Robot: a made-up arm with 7 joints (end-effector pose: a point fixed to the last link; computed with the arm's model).
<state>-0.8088 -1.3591 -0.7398 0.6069 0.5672 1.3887 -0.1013</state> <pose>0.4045 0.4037 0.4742 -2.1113 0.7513 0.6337</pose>
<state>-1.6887 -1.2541 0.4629 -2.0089 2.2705 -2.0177 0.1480</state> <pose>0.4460 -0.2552 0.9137 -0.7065 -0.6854 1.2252</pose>
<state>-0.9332 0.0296 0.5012 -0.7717 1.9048 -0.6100 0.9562</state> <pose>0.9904 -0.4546 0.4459 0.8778 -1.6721 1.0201</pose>
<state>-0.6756 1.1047 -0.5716 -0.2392 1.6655 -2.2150 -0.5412</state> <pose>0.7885 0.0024 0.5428 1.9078 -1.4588 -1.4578</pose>
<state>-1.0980 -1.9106 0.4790 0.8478 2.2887 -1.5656 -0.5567</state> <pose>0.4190 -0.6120 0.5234 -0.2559 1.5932 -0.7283</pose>
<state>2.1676 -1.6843 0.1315 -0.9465 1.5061 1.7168 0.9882</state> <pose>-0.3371 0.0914 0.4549 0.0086 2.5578 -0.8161</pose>
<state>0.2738 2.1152 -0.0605 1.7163 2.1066 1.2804 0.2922</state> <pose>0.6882 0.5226 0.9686 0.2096 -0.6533 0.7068</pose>
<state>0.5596 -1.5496 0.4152 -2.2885 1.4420 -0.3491 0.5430</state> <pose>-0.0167 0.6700 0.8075 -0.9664 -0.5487 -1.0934</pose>
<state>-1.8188 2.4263 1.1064 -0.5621 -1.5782 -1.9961 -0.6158</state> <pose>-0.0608 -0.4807 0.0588 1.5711 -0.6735 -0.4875</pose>
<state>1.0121 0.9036 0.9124 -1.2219 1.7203 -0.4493 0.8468</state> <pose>0.6955 1.0086 0.5926 2.1082 -1.3324 1.8949</pose>
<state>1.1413 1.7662 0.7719 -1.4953 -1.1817 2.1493 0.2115</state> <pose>0.4174 0.8047 0.8236 0.7535 0.7381 -2.6083</pose>
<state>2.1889 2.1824 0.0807 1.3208 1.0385 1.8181 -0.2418</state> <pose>-0.4500 0.7238 0.9020 -0.6007 0.8560 1.8207</pose>
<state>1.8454 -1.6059 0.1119 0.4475 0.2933 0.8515 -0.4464</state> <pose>0.0856 0.5622 0.0208 0.6499 2.9200 0.7360</pose>
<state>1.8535 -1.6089 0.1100 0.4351 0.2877 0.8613 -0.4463</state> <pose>0.0758 0.5602 0.0199 0.6373 2.9468 0.7249</pose>
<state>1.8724 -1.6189 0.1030 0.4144 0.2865 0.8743 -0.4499</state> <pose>0.0619 0.5550 0.0204 0.5911 2.9868 0.7000</pose>
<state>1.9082 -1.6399 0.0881 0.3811 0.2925 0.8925 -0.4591</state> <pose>0.0423 0.5440 0.0236 -0.4874 -3.0256 -0.6480</pose>
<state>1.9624 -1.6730 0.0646 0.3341 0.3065 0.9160 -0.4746</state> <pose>0.0180 0.5260 0.0298 -0.3189 -3.0361 -0.5628</pose>
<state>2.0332 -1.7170 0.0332 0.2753 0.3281 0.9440 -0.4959</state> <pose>-0.0079 0.5007 0.0392 -0.0993 -3.0434 -0.4549</pose>
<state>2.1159 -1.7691 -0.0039 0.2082 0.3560 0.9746 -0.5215</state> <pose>-0.0316 0.4698 0.0515 0.1558 -3.0384 -0.3316</pose>
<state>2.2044 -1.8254 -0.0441 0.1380 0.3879 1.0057 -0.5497</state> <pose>-0.0504 0.4366 0.0659 0.4258 -3.0156 -0.2023</pose>
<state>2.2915 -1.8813 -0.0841 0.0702 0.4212 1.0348 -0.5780</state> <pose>-0.0632 0.4046 0.0810 0.6877 -2.9754 -0.0780</pose>
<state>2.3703 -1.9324 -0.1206 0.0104 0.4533 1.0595 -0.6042</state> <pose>-0.0703 0.3774 0.0955 0.9216 -2.9247 0.0308</pose>
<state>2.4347 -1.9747 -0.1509 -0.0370 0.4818 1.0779 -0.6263</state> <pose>-0.0734 0.3572 0.1078 1.1116 -2.8742 0.1158</pose>
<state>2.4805 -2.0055 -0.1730 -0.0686 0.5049 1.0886 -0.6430</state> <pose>-0.0738 0.3450 0.1172 1.2487 -2.8351 0.1713</pose>
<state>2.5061 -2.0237 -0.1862 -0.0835 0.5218 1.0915 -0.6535</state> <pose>-0.0725 0.3407 0.1232 1.3306 -2.8156 0.1964</pose>
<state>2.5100 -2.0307 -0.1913 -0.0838 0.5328 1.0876 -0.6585</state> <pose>-0.0697 0.3438 0.1261 1.3593 -2.8185 0.1950</pose>
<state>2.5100 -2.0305 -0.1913 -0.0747 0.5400 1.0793 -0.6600</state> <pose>-0.0672 0.3493 0.1271 -1.3618 2.8175 -0.1760</pose>
